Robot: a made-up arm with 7 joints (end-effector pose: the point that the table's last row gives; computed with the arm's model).
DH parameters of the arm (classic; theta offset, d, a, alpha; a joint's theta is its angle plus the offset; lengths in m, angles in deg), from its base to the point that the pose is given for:
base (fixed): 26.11 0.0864 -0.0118 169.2
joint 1: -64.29 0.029 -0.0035 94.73
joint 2: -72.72 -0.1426 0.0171 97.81
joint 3: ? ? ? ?
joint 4: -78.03 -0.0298 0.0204 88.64
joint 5: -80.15 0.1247 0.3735 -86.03
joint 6: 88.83 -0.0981 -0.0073 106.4
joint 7: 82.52 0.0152 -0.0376 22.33
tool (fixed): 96.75 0.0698 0 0
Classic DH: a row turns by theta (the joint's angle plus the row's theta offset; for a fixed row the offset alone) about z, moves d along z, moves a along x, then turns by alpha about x.
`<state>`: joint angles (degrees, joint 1 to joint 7).
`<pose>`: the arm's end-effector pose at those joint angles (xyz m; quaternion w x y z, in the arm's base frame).
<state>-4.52 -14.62 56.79 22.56 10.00 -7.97 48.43</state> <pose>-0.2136 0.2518 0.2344 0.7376 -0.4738 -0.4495 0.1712</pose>
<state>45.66 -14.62 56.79 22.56 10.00 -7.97 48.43</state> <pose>0.0281 0.3156 0.2438 0.7239 -0.6028 -0.2683 -0.2017</pose>
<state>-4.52 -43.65 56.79 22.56 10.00 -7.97 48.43</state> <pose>-0.2028 0.1329 0.3487 0.8418 -0.2726 -0.4620 0.0601</pose>
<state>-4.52 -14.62 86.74 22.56 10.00 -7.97 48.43</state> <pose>-0.2788 0.1990 0.0661 0.6185 -0.4342 -0.6517 0.0652</pose>
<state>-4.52 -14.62 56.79 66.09 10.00 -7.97 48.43</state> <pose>-0.2734 0.2211 0.1828 0.6695 -0.3653 -0.6330 -0.1329</pose>
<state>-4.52 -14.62 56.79 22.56 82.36 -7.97 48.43</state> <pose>-0.3338 -0.2899 0.2282 0.5581 -0.0133 -0.6910 0.4593</pose>
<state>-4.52 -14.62 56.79 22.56 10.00 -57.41 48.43</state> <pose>-0.1852 0.2464 0.2970 0.9409 -0.2431 -0.1518 0.1805</pose>
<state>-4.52 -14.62 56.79 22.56 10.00 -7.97 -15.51</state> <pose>-0.1746 0.2710 0.2564 0.6256 -0.3332 -0.6302 -0.3170</pose>
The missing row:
joint 3: 80.8 0.0768 0.0947 -34.08
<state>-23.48 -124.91 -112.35 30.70 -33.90 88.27 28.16</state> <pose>0.0605 0.0895 0.3007 0.2764 0.4190 -0.5817 0.6401</pose>
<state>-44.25 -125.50 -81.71 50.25 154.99 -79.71 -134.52</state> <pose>0.2540 0.0285 -0.4409 0.4549 -0.0589 0.8070 0.3721</pose>
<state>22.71 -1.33 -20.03 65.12 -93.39 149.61 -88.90</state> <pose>0.2445 -0.2724 -0.0355 0.5018 -0.4001 -0.6254 0.4438</pose>
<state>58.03 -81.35 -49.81 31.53 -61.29 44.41 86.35</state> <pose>0.2789 0.0220 0.1937 0.7253 -0.3123 0.2391 0.5651</pose>
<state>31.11 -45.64 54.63 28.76 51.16 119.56 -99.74</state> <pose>-0.3126 0.1142 0.1266 0.6200 -0.4971 0.5894 0.1453</pose>
